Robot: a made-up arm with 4 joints.
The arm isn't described. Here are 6 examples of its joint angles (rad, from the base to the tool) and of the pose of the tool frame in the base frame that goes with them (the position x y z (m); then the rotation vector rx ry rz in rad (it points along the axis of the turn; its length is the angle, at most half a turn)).
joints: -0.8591 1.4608 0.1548 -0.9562
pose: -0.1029 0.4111 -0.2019 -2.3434 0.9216 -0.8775
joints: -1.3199 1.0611 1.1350 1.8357
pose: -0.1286 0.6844 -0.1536 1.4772 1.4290 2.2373
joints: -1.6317 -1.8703 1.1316 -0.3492
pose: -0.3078 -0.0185 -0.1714 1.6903 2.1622 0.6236
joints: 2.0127 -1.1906 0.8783 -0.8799
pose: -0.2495 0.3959 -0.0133 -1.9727 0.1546 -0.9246
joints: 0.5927 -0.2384 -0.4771 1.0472
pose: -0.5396 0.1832 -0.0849 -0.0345 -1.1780 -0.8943
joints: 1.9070 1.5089 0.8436 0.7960
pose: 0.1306 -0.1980 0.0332 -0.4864 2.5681 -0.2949
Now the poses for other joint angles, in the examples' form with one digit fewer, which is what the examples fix.
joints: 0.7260 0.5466 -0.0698 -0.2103
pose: -0.330 0.321 -0.225 -1.902 -1.161 -0.971
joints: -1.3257 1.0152 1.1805 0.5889
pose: 0.016 0.559 0.058 -1.868 0.473 -2.446
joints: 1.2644 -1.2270 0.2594 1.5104
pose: -0.620 0.301 -0.013 0.321 -0.981 -1.553
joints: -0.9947 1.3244 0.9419 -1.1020
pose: -0.034 0.287 -0.129 -1.745 1.774 -1.482
